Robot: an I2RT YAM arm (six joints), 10 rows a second.
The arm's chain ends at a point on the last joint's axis. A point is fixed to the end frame.
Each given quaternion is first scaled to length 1.
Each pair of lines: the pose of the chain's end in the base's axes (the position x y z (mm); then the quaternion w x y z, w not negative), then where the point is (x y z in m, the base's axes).
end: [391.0 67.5 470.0 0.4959 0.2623 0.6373 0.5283]
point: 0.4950 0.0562 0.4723
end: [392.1 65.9 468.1 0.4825 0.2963 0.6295 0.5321]
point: 0.4957 0.0516 0.4652
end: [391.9 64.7 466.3 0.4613 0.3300 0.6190 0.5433]
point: 0.4950 0.0492 0.4576
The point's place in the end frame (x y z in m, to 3 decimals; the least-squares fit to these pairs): -0.049 -0.021 0.090
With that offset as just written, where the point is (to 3 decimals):
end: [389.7 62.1 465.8 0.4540 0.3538 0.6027 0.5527]
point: 0.492 0.045 0.455
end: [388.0 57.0 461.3 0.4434 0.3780 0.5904 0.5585]
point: 0.490 0.038 0.447
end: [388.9 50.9 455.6 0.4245 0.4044 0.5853 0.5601]
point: 0.490 0.032 0.436
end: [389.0 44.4 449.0 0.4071 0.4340 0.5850 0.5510]
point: 0.488 0.023 0.422
